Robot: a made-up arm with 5 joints. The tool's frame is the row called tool. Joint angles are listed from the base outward.
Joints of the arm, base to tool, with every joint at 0 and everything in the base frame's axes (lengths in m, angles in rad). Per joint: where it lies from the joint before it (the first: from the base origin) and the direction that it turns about. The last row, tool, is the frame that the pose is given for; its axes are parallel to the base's.
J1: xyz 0 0 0.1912 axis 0 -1 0
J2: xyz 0.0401 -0.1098 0.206 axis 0 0 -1
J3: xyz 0.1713 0.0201 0.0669 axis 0 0 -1
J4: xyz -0.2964 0.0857 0.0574 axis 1 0 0
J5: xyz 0.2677 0.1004 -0.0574 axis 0 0 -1
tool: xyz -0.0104 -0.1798 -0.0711
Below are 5 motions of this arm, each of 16 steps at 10 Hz.
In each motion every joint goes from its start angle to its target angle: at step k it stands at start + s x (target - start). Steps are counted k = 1, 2, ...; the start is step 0. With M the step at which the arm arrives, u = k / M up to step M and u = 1 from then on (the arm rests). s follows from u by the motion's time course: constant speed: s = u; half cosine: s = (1 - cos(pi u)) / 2; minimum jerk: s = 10 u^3 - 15 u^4 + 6 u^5.
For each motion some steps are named. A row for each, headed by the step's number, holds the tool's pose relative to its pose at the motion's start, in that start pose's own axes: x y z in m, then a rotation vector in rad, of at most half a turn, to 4 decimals.
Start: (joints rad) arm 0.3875 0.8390 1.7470 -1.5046 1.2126
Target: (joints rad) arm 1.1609 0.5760 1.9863 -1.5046 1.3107
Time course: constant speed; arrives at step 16
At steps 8, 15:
8: 0.1252 0.0419 -0.0691 0.0579 0.1976 0.2785
15: 0.2094 0.1109 -0.1467 0.1008 0.3747 0.5210

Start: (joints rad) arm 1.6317 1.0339 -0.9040 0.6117 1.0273
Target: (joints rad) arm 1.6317 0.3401 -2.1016 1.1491 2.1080
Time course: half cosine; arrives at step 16
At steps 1, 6, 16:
1: -0.0018 -0.0027 0.0016 -0.0063 0.0098 0.0045
6: -0.0247 -0.0867 0.0845 -0.2863 0.2852 0.1200
16: 0.1285 -0.0506 0.3727 -1.3655 0.3439 0.3336

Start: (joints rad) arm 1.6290 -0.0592 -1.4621 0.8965 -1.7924
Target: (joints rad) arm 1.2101 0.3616 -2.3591 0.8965 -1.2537
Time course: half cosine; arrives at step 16
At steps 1, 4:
1: -0.0009 0.0019 0.0008 0.0027 -0.0047 -0.0025
4: -0.0142 0.0298 0.0118 0.0430 -0.0703 -0.0360

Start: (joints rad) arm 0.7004 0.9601 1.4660 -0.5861 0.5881
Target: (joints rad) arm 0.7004 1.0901 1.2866 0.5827 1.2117
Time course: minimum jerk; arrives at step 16
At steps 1, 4, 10, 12, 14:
1: -0.0004 0.0003 -0.0001 0.0022 0.0014 -0.0013
4: -0.0180 0.0150 -0.0038 0.1000 0.0683 -0.0600
10: -0.1145 0.0988 0.0531 0.5898 0.6159 -0.3881
12: -0.1306 0.1107 0.0900 0.6864 0.8052 -0.4603
14: -0.1360 0.1136 0.1112 0.7281 0.9071 -0.4925

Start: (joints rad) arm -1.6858 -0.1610 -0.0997 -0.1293 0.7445
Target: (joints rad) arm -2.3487 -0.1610 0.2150 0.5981 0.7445
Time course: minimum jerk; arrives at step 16
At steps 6, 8, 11, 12, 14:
6: 0.0089 0.0511 -0.0120 0.0530 0.2950 -0.0813
8: 0.0174 0.0946 -0.0229 0.0919 0.5198 -0.1741
11: 0.0331 0.1586 -0.0439 0.1397 0.8076 -0.3451
12: 0.0374 0.1739 -0.0504 0.1497 0.8699 -0.3924
14: 0.0426 0.1915 -0.0587 0.1605 0.9376 -0.4494

